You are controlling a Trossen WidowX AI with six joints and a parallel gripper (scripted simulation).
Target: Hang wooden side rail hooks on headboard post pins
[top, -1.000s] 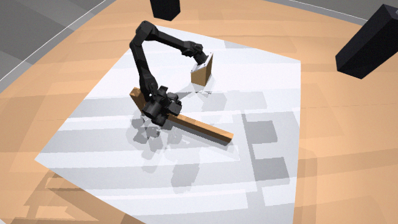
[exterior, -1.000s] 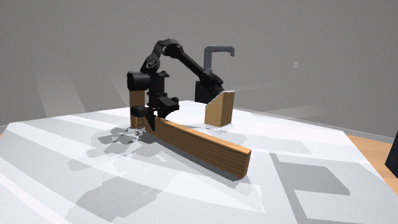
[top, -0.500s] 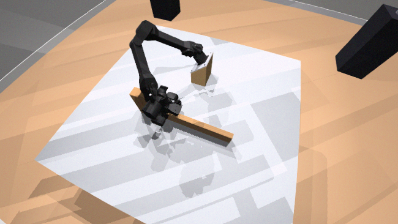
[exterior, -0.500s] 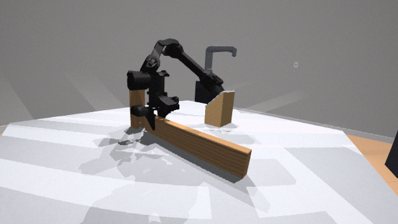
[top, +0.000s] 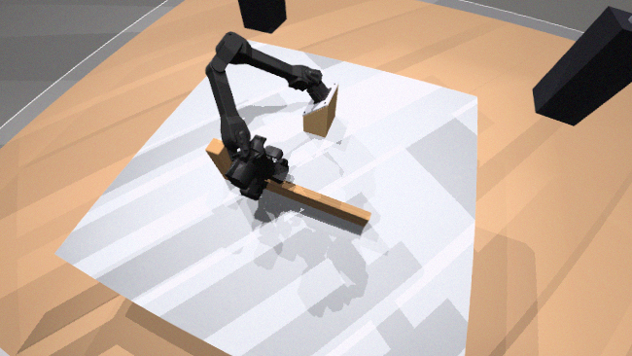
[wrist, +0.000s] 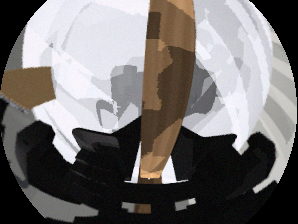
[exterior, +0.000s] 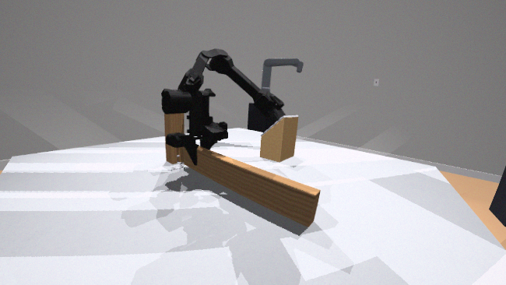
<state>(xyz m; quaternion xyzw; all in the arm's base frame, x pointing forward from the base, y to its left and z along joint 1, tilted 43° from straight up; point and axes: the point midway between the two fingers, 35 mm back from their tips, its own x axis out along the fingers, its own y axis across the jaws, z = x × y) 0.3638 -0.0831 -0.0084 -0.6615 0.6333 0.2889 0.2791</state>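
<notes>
Right now my gripper tip is 14 cm to the left of the upright headboard post, 5 cm below it and 1 cm short of it.
</notes>
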